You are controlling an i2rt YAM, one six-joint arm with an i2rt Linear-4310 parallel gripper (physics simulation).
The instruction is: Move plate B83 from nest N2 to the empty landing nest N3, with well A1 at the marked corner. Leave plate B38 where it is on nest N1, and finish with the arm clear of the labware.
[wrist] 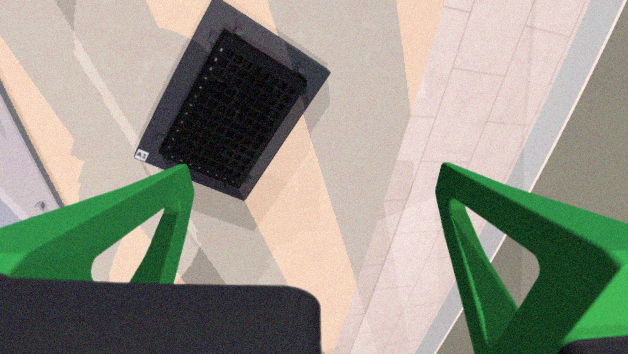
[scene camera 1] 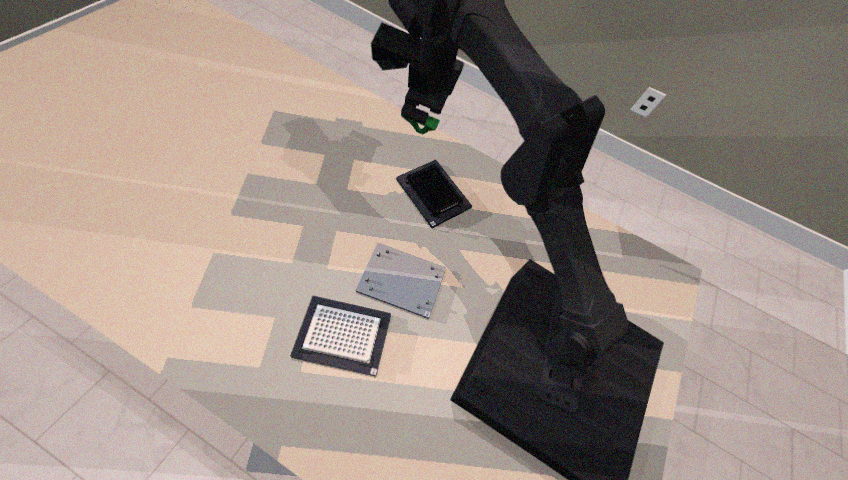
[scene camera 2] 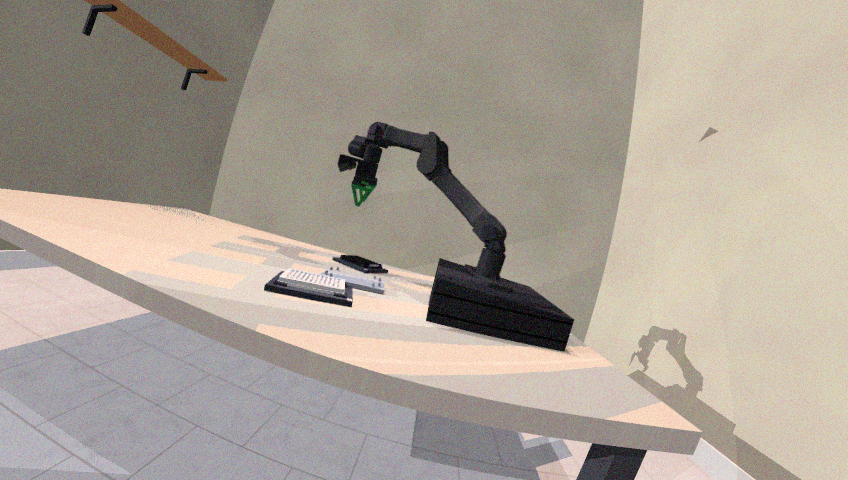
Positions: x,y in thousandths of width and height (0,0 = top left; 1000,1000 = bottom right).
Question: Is the gripper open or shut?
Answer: Open.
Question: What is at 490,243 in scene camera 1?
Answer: The gripper.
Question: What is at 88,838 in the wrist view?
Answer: The gripper.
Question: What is the gripper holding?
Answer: Nothing.
